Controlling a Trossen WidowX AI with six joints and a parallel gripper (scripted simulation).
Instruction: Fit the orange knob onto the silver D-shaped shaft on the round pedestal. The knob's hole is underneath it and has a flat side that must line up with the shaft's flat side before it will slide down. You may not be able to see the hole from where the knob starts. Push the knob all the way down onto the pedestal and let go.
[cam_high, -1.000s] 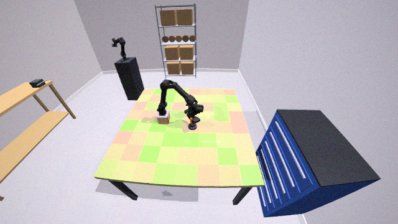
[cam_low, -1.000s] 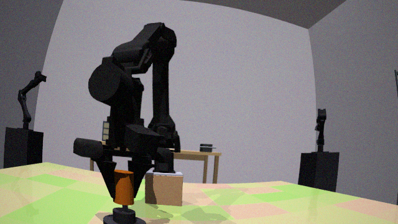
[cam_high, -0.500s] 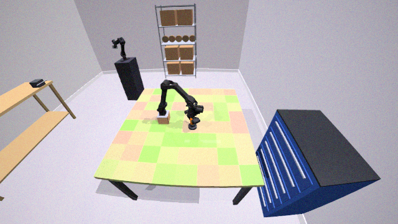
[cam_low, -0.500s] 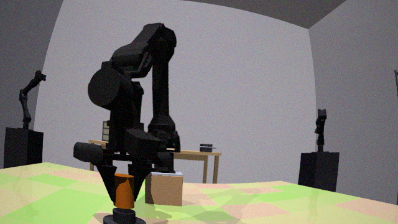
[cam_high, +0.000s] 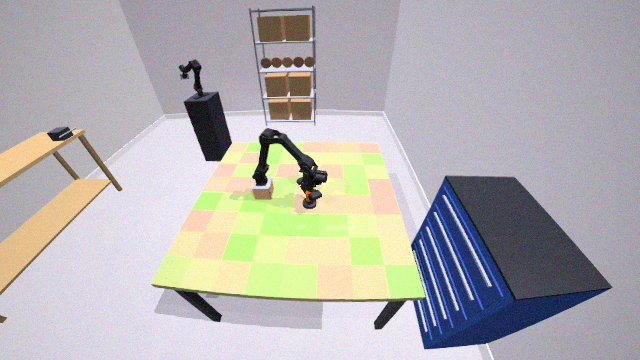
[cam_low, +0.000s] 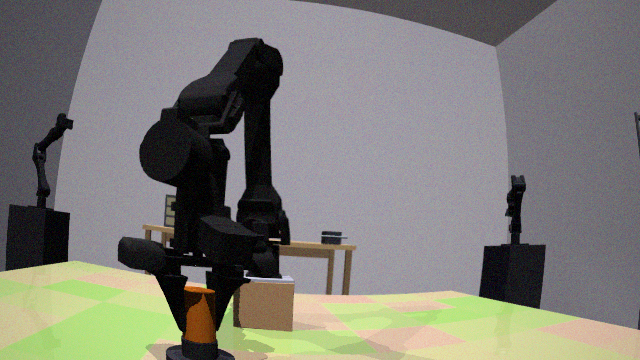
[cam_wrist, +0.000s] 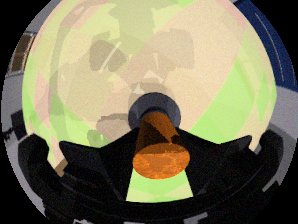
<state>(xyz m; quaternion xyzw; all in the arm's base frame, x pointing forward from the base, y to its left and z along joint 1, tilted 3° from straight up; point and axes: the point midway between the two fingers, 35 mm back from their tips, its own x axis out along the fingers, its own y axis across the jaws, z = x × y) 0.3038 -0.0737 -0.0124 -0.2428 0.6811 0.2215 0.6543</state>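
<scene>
Now: the round black pedestal 20 mm below my gripper tip. From my gripper tip the other things lie so: orange knob: 30 mm above.
</scene>
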